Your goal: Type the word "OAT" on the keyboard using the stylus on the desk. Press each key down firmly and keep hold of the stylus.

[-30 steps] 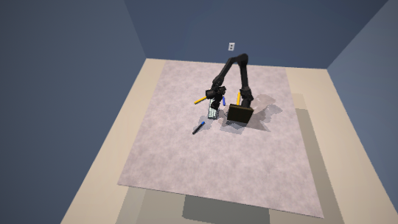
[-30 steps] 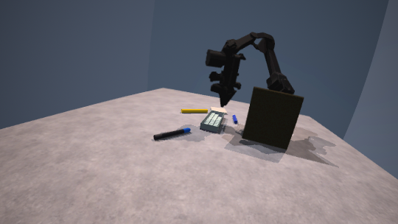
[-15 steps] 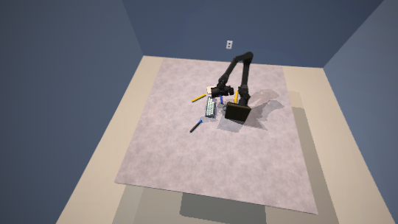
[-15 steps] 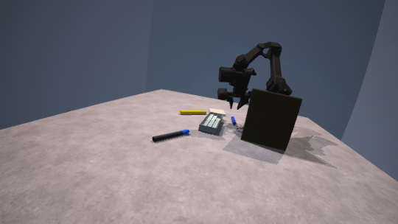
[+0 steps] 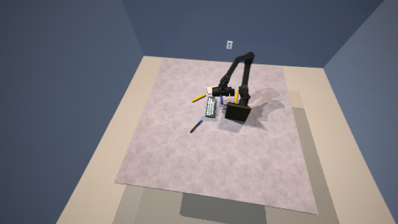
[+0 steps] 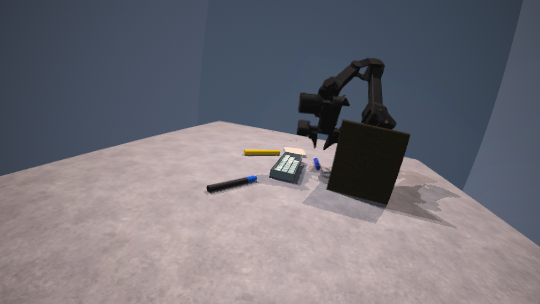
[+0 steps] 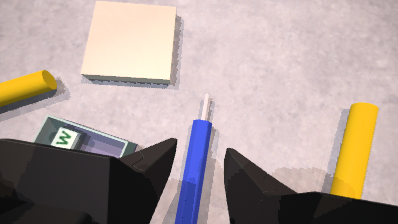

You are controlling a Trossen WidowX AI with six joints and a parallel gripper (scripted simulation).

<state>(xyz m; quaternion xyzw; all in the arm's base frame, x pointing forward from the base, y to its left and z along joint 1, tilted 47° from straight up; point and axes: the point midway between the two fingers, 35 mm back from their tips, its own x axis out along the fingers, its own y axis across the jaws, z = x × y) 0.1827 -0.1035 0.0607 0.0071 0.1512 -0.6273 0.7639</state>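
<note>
My gripper tip is now 10 mm to the left of the blue stylus and 50 mm above it. Round my gripper tip: grey stylus tip: 10 mm ahead, 50 mm to the right, 50 mm below; then yellow pencil: 200 mm ahead, 50 mm to the left, 50 mm below; then beige pad: 110 mm ahead, 70 mm to the right, 60 mm below.
</note>
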